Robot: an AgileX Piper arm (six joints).
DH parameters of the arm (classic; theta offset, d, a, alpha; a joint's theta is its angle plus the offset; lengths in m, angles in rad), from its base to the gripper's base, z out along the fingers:
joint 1: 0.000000 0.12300 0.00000 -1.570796
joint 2: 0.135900 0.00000 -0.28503 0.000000
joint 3: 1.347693 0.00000 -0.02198 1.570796
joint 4: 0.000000 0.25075 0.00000 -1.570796
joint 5: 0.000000 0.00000 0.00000 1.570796
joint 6: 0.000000 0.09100 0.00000 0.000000
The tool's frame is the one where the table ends.
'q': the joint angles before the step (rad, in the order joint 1, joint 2, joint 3, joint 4, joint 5, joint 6). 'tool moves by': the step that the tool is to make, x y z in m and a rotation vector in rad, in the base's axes. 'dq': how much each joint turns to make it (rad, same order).
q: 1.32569, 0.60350, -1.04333, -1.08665, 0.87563, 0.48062
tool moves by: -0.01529, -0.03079, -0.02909, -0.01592, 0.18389, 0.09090
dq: -0.00002, -0.14295, 0.05641, 0.27820, 0.09980, -0.13554
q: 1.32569, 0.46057, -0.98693, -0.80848, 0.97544, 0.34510
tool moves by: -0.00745, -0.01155, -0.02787, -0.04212, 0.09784, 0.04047
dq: 0.00001, -0.08411, 0.07573, 0.11652, 0.06434, -0.04492
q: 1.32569, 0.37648, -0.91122, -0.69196, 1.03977, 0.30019
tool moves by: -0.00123, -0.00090, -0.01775, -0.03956, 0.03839, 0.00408
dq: 0.00003, -0.03190, 0.05750, 0.02735, 0.02505, -0.00477
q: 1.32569, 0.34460, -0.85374, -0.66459, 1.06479, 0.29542
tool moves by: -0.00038, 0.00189, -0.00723, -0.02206, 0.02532, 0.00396
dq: 0.00006, -0.00339, 0.02105, 0.01823, 0.01234, -0.00017
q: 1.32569, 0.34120, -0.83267, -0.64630, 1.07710, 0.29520
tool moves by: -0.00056, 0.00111, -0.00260, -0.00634, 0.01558, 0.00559
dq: 0.00001, 0.00002, 0.00628, 0.01442, 0.00453, 0.00001
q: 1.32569, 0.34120, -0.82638, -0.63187, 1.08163, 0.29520
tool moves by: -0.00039, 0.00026, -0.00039, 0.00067, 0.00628, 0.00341
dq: -0.00003, 0.00000, 0.00016, 0.00714, 0.00087, -0.00003
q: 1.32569, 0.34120, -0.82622, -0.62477, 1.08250, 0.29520
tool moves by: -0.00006, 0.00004, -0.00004, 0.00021, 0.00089, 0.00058
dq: 0.00004, 0.00000, -0.00002, 0.00105, 0.00005, 0.00002
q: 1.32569, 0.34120, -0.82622, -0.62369, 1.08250, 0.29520
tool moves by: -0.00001, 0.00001, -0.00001, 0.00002, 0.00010, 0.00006
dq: -0.00009, 0.00000, 0.00003, 0.00019, -0.00006, -0.00005
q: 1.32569, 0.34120, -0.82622, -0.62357, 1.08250, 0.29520
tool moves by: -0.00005, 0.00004, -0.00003, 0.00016, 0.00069, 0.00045
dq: -0.00007, 0.00003, -0.00001, 0.00090, -0.00003, -0.00005
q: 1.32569, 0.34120, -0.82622, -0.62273, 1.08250, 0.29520
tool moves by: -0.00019, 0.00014, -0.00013, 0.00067, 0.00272, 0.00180
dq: -0.00002, 0.00002, 0.00000, 0.00334, -0.00001, 0.00000
